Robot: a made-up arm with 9 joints.
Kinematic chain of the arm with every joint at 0, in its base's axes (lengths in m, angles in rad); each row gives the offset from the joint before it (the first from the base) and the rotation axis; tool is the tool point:
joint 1: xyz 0 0 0.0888 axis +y
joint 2: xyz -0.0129 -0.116 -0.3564 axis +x
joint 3: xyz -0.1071 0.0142 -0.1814 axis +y
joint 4: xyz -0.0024 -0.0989 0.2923 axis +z
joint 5: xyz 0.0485 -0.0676 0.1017 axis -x
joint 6: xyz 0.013 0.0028 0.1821 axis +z
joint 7: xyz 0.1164 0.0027 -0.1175 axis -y
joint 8: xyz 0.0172 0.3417 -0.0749 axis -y
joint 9: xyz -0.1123 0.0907 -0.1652 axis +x
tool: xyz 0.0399 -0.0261 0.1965
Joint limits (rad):
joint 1: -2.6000..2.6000
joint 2: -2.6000..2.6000
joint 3: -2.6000..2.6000
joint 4: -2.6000..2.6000
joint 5: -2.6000..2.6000
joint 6: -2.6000..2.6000
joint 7: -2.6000..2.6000
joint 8: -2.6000..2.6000
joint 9: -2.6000..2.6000
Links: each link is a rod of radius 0.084 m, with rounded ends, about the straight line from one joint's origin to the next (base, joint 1, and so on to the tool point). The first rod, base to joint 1, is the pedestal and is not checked.
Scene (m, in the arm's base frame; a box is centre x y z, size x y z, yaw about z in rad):
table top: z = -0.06
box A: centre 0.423 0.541 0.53 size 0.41 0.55 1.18 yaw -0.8
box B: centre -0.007 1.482 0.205 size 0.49 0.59 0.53 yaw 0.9
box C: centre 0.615 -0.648 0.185 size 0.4 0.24 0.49 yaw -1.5
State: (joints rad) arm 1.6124 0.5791 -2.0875 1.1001 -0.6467 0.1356 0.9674 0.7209 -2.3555
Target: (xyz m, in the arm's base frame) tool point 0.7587 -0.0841 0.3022
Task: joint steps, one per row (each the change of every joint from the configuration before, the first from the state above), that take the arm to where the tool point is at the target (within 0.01 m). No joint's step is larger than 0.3 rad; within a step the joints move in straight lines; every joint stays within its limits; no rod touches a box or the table.
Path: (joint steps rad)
1: 0.0703 0.0516 0.2116 -0.0235 -0.0576 0.0309 0.1508 0.0472 -0.1223
2: 0.0703 0.0515 0.2116 -0.0235 -0.0576 0.0310 0.1508 0.0473 -0.1222
3: 0.1130 0.2210 0.2471 -0.1414 -0.0234 0.0409 0.2209 0.0330 0.1447
4: 0.1131 0.2209 0.2471 -0.1414 -0.0235 0.0410 0.2209 0.0330 0.1446
5: 0.1762 -0.0700 -0.0795 -0.0121 0.0162 -0.2107 -0.2095 -0.0306 -0.0546
6: 0.1762 -0.0701 -0.0795 -0.0122 0.0161 -0.2106 -0.2095 -0.0306 -0.0547
7: 0.1761 -0.0701 -0.0795 -0.0121 0.0161 -0.2107 -0.2094 -0.0307 -0.0546

